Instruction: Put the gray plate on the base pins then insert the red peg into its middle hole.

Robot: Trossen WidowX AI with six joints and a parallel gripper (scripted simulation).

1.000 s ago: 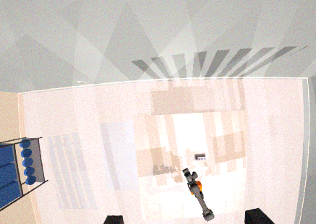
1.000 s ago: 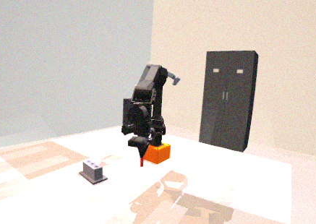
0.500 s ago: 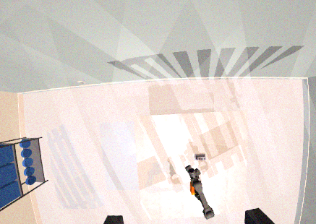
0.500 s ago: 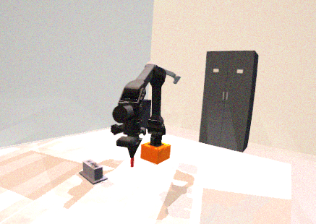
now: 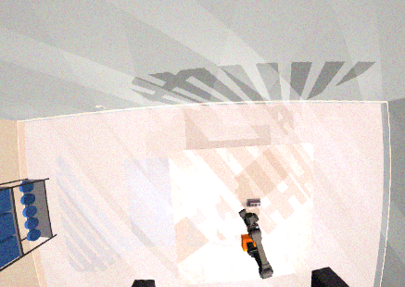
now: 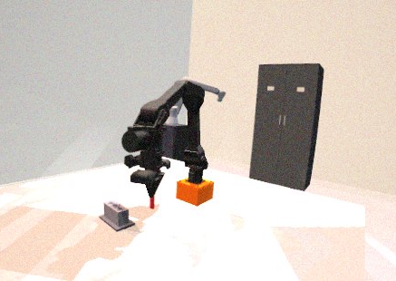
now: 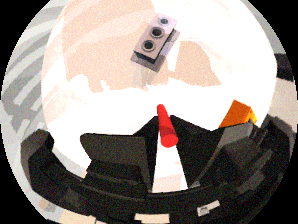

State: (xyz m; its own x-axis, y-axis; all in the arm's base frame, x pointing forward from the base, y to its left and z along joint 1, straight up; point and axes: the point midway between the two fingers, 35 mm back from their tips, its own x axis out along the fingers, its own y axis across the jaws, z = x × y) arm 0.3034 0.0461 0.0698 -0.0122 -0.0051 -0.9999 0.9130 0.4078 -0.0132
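My gripper tip is 5 cm short of the gray plate, 12 cm to the left of it and 7 cm above it. Round my gripper tip: base (5 cm ahead, 12 cm to the right, 10 cm below); then red peg (right at my gripper tip).
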